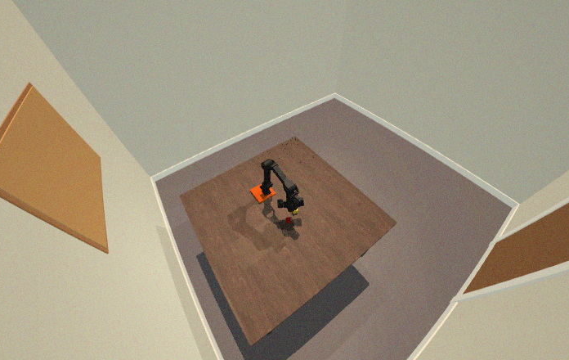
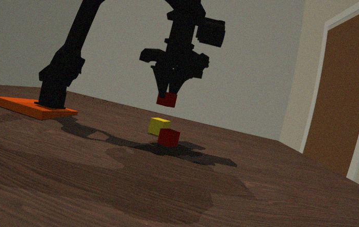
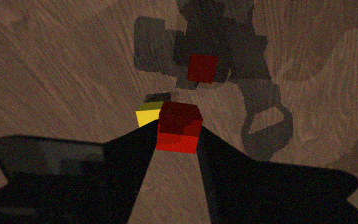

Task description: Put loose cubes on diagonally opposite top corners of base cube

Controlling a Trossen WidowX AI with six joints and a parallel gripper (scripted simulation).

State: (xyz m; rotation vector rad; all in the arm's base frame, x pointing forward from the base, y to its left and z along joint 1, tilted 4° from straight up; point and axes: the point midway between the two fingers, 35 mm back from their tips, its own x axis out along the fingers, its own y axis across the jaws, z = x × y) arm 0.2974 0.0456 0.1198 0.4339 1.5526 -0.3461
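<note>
Now: gripper tip 8 cm above the yellow base cube, 4 cm to the right of it and 1 cm past it.
</note>
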